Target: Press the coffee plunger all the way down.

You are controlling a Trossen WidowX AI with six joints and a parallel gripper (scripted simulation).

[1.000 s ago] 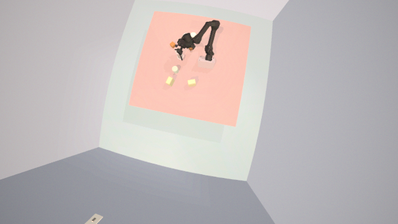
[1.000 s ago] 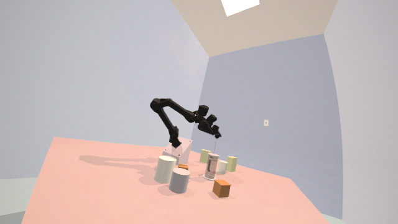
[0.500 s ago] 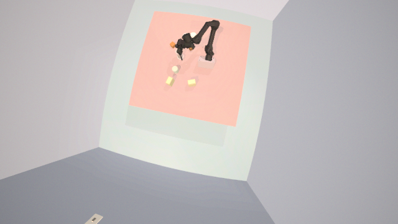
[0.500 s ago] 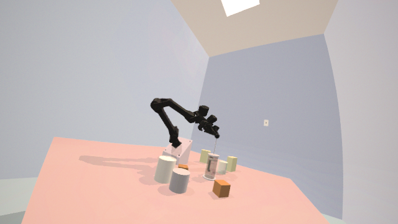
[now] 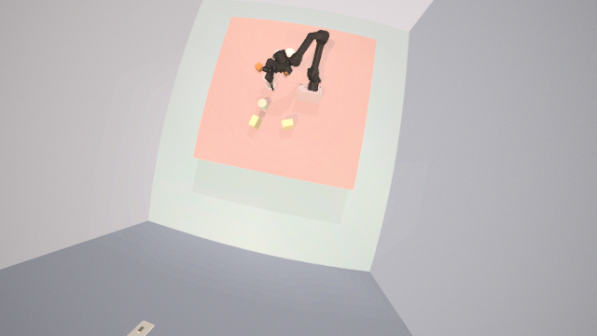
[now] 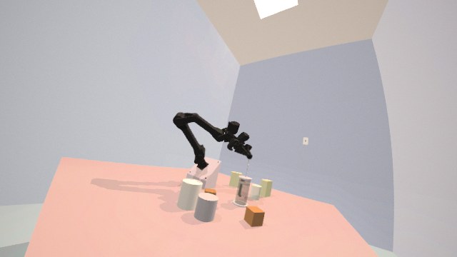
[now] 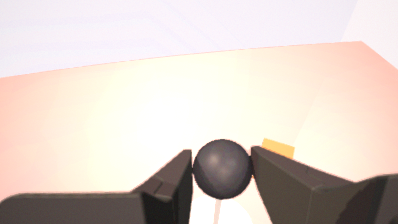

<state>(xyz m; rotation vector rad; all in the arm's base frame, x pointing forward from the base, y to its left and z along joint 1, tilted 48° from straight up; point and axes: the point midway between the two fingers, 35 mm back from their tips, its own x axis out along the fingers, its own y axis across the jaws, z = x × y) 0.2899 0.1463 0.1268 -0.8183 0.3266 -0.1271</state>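
Now: the coffee press 2 cm behind my gripper tip, 1 cm to the left of it and 13 cm below it. From my gripper tip the other things lie so: grey cylinder 1 cm ahead, 25 cm to the right, 21 cm below; beige cylinder 8 cm behind, 26 cm to the right, 20 cm below.
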